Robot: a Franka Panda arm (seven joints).
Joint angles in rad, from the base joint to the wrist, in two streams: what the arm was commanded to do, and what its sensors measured. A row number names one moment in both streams.
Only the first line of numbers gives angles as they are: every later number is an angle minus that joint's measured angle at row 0.
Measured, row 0: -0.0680 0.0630 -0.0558 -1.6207 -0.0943 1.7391 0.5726
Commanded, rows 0 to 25: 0.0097 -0.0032 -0.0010 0.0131 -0.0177 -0.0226 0.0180; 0.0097 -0.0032 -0.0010 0.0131 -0.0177 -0.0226 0.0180; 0.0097 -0.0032 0.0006 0.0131 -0.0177 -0.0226 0.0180; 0.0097 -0.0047 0.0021 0.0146 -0.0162 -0.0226 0.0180; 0.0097 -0.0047 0.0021 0.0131 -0.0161 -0.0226 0.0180; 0.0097 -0.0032 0.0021 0.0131 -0.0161 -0.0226 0.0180; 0.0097 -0.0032 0.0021 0.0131 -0.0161 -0.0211 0.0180; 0.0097 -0.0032 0.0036 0.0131 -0.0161 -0.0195 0.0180; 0.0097 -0.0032 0.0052 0.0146 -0.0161 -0.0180 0.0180; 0.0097 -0.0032 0.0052 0.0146 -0.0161 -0.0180 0.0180; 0.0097 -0.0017 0.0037 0.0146 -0.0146 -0.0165 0.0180; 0.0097 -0.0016 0.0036 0.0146 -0.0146 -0.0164 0.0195; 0.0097 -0.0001 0.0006 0.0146 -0.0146 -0.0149 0.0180; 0.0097 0.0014 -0.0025 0.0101 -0.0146 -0.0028 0.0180; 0.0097 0.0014 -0.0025 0.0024 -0.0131 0.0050 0.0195; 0.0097 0.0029 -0.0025 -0.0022 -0.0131 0.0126 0.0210; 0.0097 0.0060 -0.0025 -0.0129 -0.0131 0.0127 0.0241; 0.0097 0.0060 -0.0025 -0.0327 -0.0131 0.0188 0.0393; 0.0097 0.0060 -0.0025 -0.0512 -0.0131 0.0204 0.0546; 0.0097 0.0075 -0.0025 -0.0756 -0.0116 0.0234 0.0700; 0.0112 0.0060 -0.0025 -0.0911 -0.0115 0.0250 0.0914; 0.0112 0.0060 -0.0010 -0.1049 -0.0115 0.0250 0.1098; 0.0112 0.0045 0.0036 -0.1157 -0.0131 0.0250 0.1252; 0.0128 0.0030 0.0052 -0.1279 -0.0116 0.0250 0.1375; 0.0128 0.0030 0.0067 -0.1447 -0.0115 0.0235 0.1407; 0.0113 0.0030 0.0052 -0.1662 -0.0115 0.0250 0.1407
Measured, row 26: 0.0050 0.0171 0.0022 -0.1093 0.0000 0.0104 0.1063
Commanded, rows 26 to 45: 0.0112 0.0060 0.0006 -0.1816 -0.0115 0.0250 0.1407; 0.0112 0.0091 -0.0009 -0.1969 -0.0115 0.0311 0.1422; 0.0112 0.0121 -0.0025 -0.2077 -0.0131 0.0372 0.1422; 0.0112 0.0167 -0.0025 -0.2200 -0.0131 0.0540 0.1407; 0.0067 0.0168 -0.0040 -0.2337 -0.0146 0.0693 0.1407; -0.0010 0.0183 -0.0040 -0.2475 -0.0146 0.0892 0.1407; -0.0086 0.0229 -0.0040 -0.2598 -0.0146 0.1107 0.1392; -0.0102 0.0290 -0.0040 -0.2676 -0.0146 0.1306 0.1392; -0.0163 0.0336 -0.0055 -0.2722 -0.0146 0.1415 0.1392; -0.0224 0.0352 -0.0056 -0.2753 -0.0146 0.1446 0.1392; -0.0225 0.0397 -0.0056 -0.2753 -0.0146 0.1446 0.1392; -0.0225 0.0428 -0.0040 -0.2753 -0.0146 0.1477 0.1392; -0.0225 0.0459 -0.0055 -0.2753 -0.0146 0.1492 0.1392; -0.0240 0.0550 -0.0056 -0.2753 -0.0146 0.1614 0.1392; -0.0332 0.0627 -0.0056 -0.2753 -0.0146 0.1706 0.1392; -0.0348 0.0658 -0.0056 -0.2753 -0.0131 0.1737 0.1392; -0.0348 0.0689 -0.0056 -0.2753 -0.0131 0.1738 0.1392; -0.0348 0.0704 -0.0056 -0.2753 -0.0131 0.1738 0.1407; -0.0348 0.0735 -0.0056 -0.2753 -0.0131 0.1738 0.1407; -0.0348 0.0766 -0.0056 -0.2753 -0.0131 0.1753 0.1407
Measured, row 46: -0.0311 0.0704 -0.0093 -0.2701 0.0000 0.1530 0.1244
